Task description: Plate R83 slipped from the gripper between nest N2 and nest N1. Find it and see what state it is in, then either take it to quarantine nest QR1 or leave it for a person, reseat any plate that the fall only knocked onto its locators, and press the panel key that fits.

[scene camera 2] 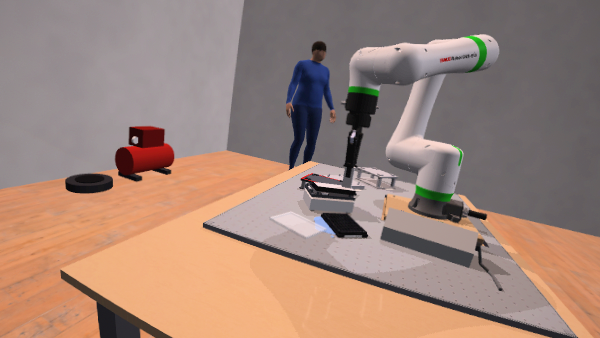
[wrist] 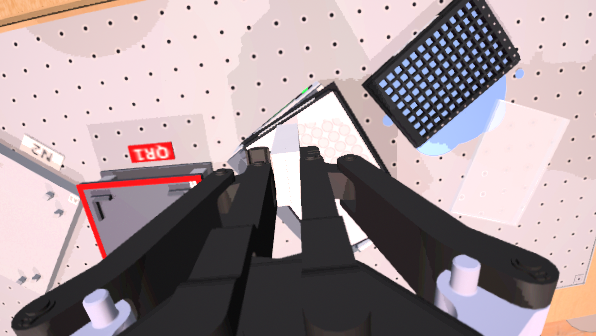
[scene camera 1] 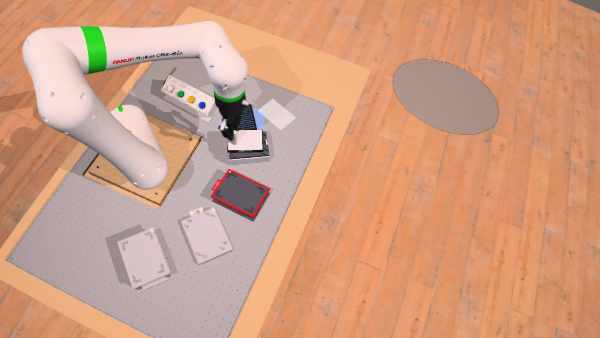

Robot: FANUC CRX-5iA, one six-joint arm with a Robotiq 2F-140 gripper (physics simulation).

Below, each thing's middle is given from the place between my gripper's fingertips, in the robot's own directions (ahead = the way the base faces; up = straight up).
Now: the white-lidded plate [wrist: 325, 119] 3 cm ahead of my hand, 3 cm to the left of it and 1 cm below it. Round my hand: nest label [wrist: 158, 151]: 3 cm ahead, 14 cm to the right, 7 cm below; then dark bed [scene camera 1: 238, 191]: 13 cm ahead, 13 cm to the right, 4 cm below; then shaker station [wrist: 316, 86]: 4 cm ahead, 3 cm to the left, 4 cm below.
